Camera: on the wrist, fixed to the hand. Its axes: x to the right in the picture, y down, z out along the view.
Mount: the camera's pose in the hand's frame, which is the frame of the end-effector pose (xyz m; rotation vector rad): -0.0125 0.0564 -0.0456 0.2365 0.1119 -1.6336
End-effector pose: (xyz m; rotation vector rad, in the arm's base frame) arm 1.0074 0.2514 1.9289 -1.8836 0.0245 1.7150
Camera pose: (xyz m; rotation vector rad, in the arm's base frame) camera 1.0245 0.1807 1.9177 -1.0673 -0.9330 0.4099
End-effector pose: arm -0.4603 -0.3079 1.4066 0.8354 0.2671 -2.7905
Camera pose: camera -0.4120 -0.3495 1.3698 -0.4198 -0.3938 1.6261
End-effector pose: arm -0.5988 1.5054 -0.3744 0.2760 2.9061 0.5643
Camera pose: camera -0.5874 1.5381 -0.3094 -1.8699 2.1733 -0.0897
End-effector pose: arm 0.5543 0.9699 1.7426 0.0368 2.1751 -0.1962
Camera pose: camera 0.5301 1.0332 1.7713 -1.6137 1.7359 -1.3386
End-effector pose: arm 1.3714 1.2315 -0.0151 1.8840 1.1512 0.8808
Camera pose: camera 1.3514 1.2130 0.0533 0.4885 2.2572 -0.1239
